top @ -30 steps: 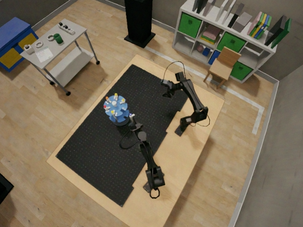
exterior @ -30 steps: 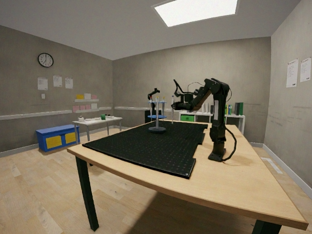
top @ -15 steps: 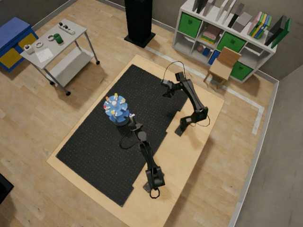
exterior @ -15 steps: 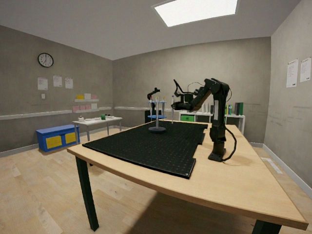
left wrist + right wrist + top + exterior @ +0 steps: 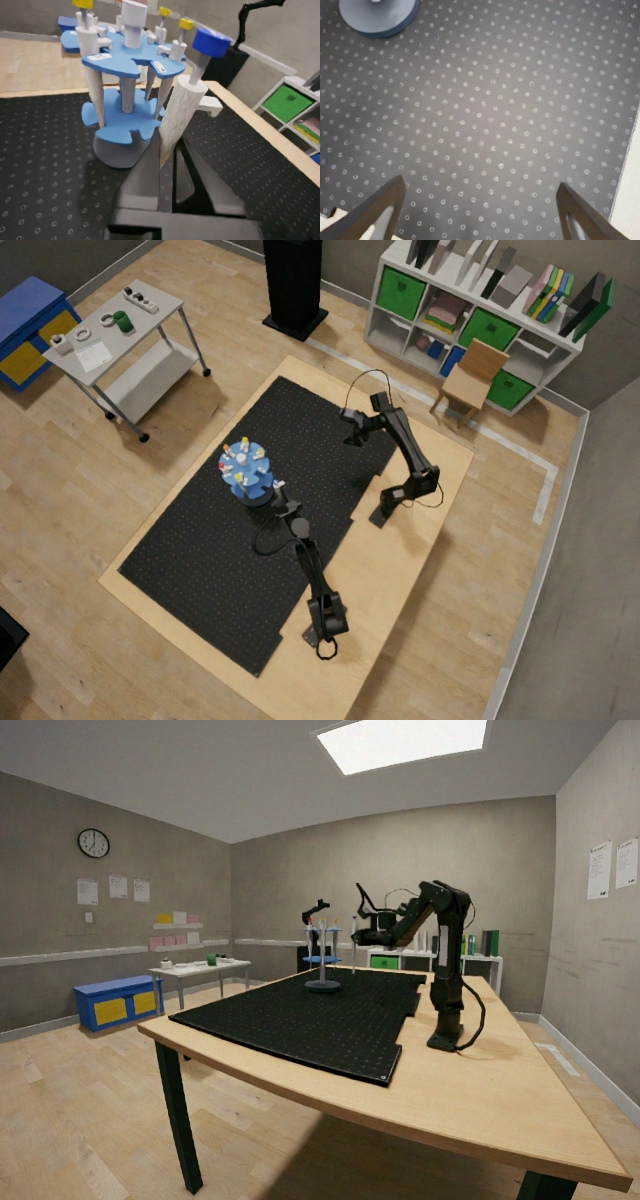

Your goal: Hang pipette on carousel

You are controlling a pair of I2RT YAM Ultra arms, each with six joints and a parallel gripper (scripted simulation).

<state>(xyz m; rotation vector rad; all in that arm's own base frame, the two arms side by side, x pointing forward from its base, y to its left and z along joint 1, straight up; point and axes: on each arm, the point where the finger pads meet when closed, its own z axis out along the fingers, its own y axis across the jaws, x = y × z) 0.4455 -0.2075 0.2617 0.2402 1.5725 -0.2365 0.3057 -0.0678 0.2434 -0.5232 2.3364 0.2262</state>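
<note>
The white hand pipette is 10 mm to the right of my left hand and 30 mm below it.
</note>
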